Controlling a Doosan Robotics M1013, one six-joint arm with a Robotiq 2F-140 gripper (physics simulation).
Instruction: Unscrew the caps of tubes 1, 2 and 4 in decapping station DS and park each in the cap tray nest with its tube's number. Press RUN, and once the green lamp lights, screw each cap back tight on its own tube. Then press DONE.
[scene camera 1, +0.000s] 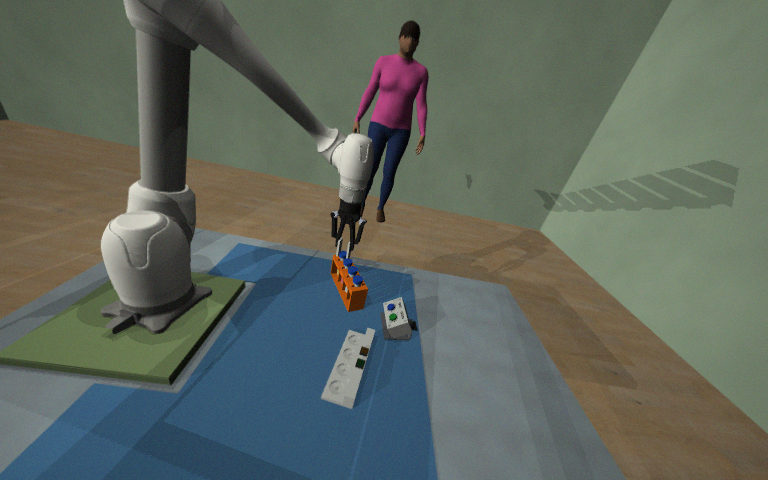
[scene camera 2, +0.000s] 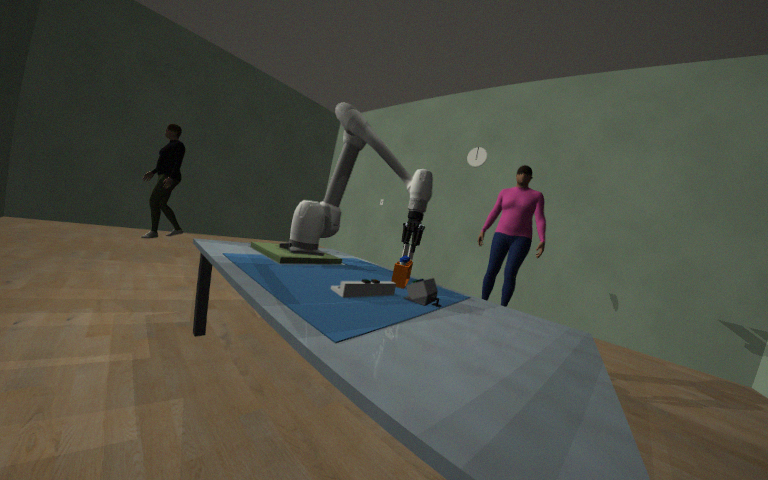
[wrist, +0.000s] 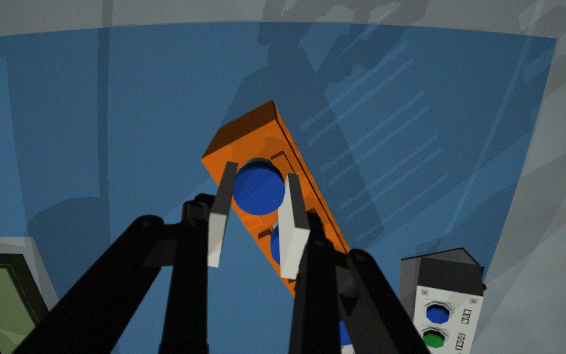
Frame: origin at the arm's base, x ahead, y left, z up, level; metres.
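Where they show: gripper, fingertip midpoint: (scene camera 1: 343, 256) (wrist: 258, 187); arm's base, link origin: (scene camera 1: 162, 302) (scene camera 2: 302, 251).
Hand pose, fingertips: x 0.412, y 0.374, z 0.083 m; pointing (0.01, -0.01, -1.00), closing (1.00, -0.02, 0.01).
Each offset is from my fingertips to the top centre of the thing.
The orange decapping station {dx +0.049, dy -0.059, dz -0.006 m} (scene camera 1: 350, 294) (scene camera 2: 401, 275) (wrist: 246, 140) stands on the blue mat and holds a row of tubes with blue caps. My gripper (scene camera 1: 343, 253) (scene camera 2: 407, 256) (wrist: 258, 187) points straight down over the station's far end. Its two fingers press on both sides of the end tube's blue cap {dx +0.000, dy +0.002, dz +0.012 m} (wrist: 258, 192) (scene camera 1: 342, 254), which sits on its tube. The neighbouring caps {dx +0.065, dy -0.079, dz +0.014 m} (scene camera 1: 353, 270) are partly hidden behind the fingers in the wrist view. The white cap tray {dx +0.167, dy -0.353, dz -0.055 m} (scene camera 1: 353, 378) (scene camera 2: 354, 289) lies nearer the front, its round nests empty.
A grey button box {dx +0.263, dy -0.159, dz -0.025 m} (scene camera 1: 396, 329) (scene camera 2: 422, 290) (wrist: 436, 277) with a blue button {dx +0.235, dy -0.145, dz -0.034 m} (wrist: 437, 313) and a green button {dx +0.250, dy -0.187, dz -0.034 m} (wrist: 433, 338) stands right of the station. A person in pink (scene camera 1: 394, 110) (scene camera 2: 515, 229) stands beyond the table. Another person (scene camera 2: 165, 176) is far left.
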